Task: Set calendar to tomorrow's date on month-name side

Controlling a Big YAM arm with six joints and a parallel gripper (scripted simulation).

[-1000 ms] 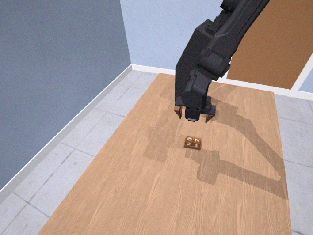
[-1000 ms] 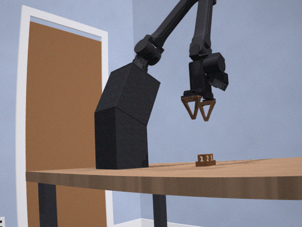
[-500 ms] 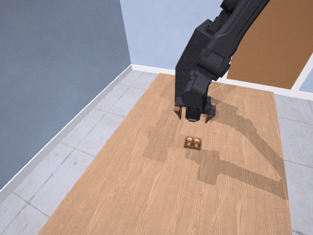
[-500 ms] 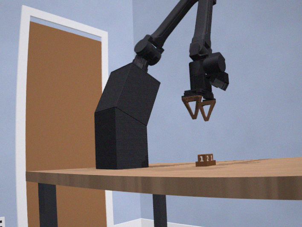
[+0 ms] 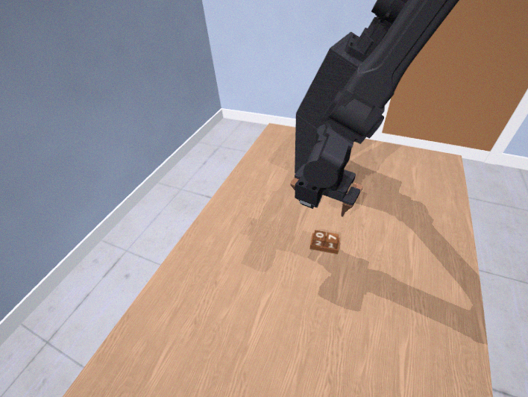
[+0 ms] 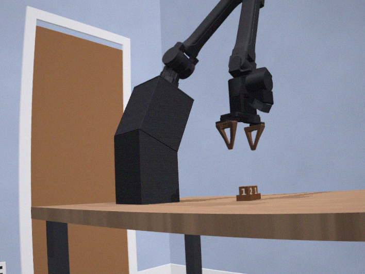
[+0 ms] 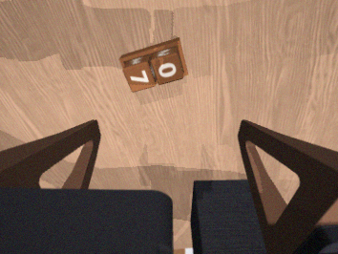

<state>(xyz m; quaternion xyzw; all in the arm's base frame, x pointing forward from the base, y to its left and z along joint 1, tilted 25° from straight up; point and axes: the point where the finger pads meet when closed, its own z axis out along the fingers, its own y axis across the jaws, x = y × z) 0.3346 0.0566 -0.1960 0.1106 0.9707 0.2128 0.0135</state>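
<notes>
My gripper is now 140 mm above the brown tray and 20 mm to the right of it.
</notes>
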